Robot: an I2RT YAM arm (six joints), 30 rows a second.
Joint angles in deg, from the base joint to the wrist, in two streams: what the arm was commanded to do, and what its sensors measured. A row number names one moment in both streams.
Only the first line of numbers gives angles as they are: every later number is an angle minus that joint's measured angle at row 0.
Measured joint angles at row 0: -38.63 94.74 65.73 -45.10 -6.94 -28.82
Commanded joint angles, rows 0 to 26: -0.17 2.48 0.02 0.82 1.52 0.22; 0.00 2.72 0.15 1.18 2.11 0.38; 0.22 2.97 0.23 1.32 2.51 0.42; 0.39 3.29 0.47 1.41 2.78 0.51; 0.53 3.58 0.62 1.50 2.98 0.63; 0.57 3.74 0.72 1.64 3.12 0.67; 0.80 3.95 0.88 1.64 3.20 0.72; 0.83 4.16 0.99 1.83 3.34 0.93; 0.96 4.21 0.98 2.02 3.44 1.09; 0.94 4.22 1.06 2.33 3.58 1.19; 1.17 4.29 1.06 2.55 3.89 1.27; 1.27 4.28 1.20 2.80 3.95 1.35; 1.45 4.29 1.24 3.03 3.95 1.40; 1.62 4.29 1.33 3.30 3.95 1.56; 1.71 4.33 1.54 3.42 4.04 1.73; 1.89 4.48 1.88 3.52 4.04 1.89; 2.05 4.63 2.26 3.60 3.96 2.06; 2.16 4.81 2.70 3.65 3.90 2.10; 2.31 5.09 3.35 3.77 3.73 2.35; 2.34 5.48 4.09 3.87 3.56 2.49; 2.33 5.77 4.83 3.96 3.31 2.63; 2.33 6.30 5.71 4.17 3.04 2.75; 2.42 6.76 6.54 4.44 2.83 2.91; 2.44 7.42 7.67 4.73 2.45 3.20; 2.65 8.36 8.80 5.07 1.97 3.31; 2.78 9.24 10.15 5.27 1.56 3.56; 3.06 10.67 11.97 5.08 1.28 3.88
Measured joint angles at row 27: 2.36 8.63 8.46 2.66 2.40 2.49
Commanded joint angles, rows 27 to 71: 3.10 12.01 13.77 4.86 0.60 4.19; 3.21 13.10 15.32 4.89 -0.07 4.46; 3.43 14.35 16.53 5.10 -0.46 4.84; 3.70 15.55 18.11 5.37 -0.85 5.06; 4.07 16.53 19.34 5.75 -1.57 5.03; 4.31 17.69 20.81 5.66 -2.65 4.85; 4.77 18.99 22.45 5.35 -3.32 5.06; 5.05 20.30 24.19 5.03 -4.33 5.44; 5.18 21.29 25.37 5.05 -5.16 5.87; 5.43 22.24 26.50 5.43 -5.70 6.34; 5.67 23.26 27.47 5.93 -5.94 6.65; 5.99 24.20 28.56 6.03 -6.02 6.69; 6.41 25.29 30.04 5.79 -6.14 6.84; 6.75 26.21 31.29 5.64 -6.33 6.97; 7.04 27.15 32.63 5.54 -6.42 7.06; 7.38 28.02 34.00 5.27 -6.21 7.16; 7.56 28.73 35.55 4.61 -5.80 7.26; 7.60 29.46 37.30 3.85 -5.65 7.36; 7.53 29.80 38.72 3.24 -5.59 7.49; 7.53 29.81 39.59 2.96 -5.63 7.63; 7.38 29.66 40.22 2.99 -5.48 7.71; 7.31 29.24 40.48 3.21 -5.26 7.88; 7.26 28.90 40.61 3.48 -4.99 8.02; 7.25 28.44 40.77 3.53 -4.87 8.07; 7.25 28.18 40.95 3.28 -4.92 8.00; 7.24 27.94 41.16 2.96 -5.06 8.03; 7.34 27.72 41.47 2.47 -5.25 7.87; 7.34 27.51 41.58 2.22 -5.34 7.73; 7.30 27.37 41.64 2.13 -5.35 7.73; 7.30 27.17 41.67 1.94 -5.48 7.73; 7.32 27.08 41.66 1.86 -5.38 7.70; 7.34 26.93 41.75 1.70 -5.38 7.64; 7.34 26.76 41.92 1.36 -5.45 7.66; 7.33 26.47 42.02 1.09 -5.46 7.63; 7.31 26.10 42.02 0.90 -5.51 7.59; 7.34 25.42 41.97 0.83 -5.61 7.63; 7.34 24.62 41.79 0.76 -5.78 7.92; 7.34 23.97 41.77 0.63 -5.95 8.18; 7.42 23.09 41.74 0.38 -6.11 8.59; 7.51 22.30 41.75 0.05 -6.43 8.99; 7.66 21.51 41.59 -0.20 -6.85 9.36; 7.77 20.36 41.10 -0.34 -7.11 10.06; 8.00 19.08 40.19 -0.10 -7.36 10.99; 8.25 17.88 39.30 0.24 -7.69 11.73; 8.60 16.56 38.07 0.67 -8.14 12.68
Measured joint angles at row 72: 7.69 20.94 39.57 1.27 -6.45 9.68
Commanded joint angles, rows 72 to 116: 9.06 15.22 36.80 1.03 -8.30 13.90; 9.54 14.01 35.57 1.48 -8.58 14.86; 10.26 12.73 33.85 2.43 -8.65 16.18; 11.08 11.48 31.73 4.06 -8.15 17.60; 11.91 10.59 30.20 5.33 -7.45 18.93; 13.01 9.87 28.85 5.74 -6.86 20.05; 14.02 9.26 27.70 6.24 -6.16 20.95; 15.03 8.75 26.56 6.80 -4.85 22.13; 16.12 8.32 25.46 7.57 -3.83 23.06; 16.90 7.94 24.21 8.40 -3.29 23.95; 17.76 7.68 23.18 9.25 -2.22 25.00; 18.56 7.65 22.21 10.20 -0.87 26.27; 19.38 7.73 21.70 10.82 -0.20 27.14; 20.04 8.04 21.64 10.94 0.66 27.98; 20.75 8.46 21.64 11.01 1.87 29.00; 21.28 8.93 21.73 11.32 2.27 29.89; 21.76 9.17 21.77 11.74 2.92 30.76; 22.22 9.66 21.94 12.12 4.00 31.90; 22.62 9.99 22.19 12.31 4.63 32.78; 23.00 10.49 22.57 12.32 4.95 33.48; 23.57 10.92 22.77 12.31 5.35 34.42; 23.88 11.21 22.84 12.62 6.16 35.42; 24.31 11.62 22.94 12.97 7.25 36.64; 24.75 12.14 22.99 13.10 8.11 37.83; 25.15 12.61 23.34 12.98 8.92 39.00; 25.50 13.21 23.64 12.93 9.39 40.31; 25.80 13.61 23.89 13.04 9.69 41.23; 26.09 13.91 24.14 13.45 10.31 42.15; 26.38 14.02 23.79 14.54 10.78 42.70; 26.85 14.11 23.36 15.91 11.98 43.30; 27.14 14.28 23.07 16.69 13.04 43.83; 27.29 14.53 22.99 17.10 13.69 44.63; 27.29 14.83 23.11 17.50 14.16 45.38; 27.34 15.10 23.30 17.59 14.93 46.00; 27.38 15.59 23.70 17.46 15.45 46.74; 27.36 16.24 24.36 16.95 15.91 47.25; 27.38 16.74 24.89 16.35 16.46 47.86; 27.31 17.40 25.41 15.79 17.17 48.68; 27.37 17.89 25.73 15.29 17.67 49.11; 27.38 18.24 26.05 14.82 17.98 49.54; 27.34 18.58 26.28 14.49 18.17 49.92; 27.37 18.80 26.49 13.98 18.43 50.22; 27.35 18.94 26.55 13.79 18.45 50.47; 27.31 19.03 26.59 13.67 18.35 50.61; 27.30 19.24 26.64 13.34 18.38 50.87
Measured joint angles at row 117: 27.30 18.38 25.25 15.15 16.41 48.68
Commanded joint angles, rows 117 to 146: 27.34 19.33 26.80 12.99 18.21 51.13; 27.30 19.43 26.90 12.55 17.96 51.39; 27.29 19.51 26.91 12.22 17.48 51.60; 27.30 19.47 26.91 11.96 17.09 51.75; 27.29 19.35 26.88 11.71 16.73 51.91; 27.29 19.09 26.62 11.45 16.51 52.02; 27.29 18.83 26.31 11.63 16.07 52.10; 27.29 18.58 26.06 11.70 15.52 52.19; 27.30 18.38 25.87 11.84 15.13 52.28; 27.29 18.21 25.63 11.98 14.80 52.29; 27.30 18.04 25.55 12.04 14.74 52.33; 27.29 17.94 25.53 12.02 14.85 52.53; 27.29 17.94 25.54 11.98 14.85 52.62; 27.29 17.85 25.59 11.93 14.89 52.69; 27.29 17.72 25.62 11.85 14.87 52.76; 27.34 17.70 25.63 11.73 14.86 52.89; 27.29 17.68 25.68 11.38 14.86 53.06; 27.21 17.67 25.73 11.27 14.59 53.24; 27.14 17.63 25.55 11.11 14.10 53.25; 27.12 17.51 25.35 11.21 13.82 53.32; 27.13 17.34 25.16 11.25 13.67 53.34; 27.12 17.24 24.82 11.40 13.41 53.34; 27.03 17.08 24.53 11.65 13.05 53.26; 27.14 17.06 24.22 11.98 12.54 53.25; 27.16 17.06 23.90 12.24 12.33 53.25; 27.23 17.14 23.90 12.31 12.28 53.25; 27.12 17.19 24.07 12.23 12.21 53.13; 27.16 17.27 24.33 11.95 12.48 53.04; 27.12 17.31 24.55 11.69 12.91 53.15; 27.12 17.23 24.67 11.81 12.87 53.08
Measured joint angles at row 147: 27.21 18.84 24.55 12.41 12.63 52.72
